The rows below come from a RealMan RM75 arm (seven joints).
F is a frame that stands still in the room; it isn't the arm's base.
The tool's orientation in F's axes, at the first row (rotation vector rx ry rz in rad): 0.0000 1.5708 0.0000
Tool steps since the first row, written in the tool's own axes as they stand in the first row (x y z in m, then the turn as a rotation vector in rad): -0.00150 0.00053 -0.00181 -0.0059 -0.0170 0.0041; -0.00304 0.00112 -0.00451 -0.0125 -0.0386 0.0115; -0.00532 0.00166 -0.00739 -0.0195 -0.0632 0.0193; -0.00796 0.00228 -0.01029 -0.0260 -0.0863 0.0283; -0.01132 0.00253 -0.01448 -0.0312 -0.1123 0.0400; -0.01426 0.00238 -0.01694 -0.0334 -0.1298 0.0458; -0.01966 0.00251 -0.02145 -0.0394 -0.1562 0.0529; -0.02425 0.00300 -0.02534 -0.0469 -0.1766 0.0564; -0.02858 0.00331 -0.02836 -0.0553 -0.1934 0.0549; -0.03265 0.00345 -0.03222 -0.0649 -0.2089 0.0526; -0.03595 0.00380 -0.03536 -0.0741 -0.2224 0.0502; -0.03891 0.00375 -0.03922 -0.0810 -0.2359 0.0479
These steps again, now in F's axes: -0.00181 0.00053 0.00150 0.0041 -0.0170 0.0059; -0.00451 0.00112 0.00304 0.0115 -0.0386 0.0125; -0.00739 0.00166 0.00532 0.0193 -0.0632 0.0195; -0.01029 0.00228 0.00796 0.0283 -0.0863 0.0260; -0.01448 0.00253 0.01132 0.0400 -0.1123 0.0312; -0.01694 0.00238 0.01426 0.0458 -0.1298 0.0334; -0.02145 0.00251 0.01966 0.0529 -0.1562 0.0394; -0.02534 0.00300 0.02425 0.0564 -0.1766 0.0469; -0.02836 0.00331 0.02858 0.0549 -0.1934 0.0553; -0.03222 0.00345 0.03265 0.0526 -0.2089 0.0649; -0.03536 0.00380 0.03595 0.0502 -0.2224 0.0741; -0.03922 0.00375 0.03891 0.0479 -0.2359 0.0810
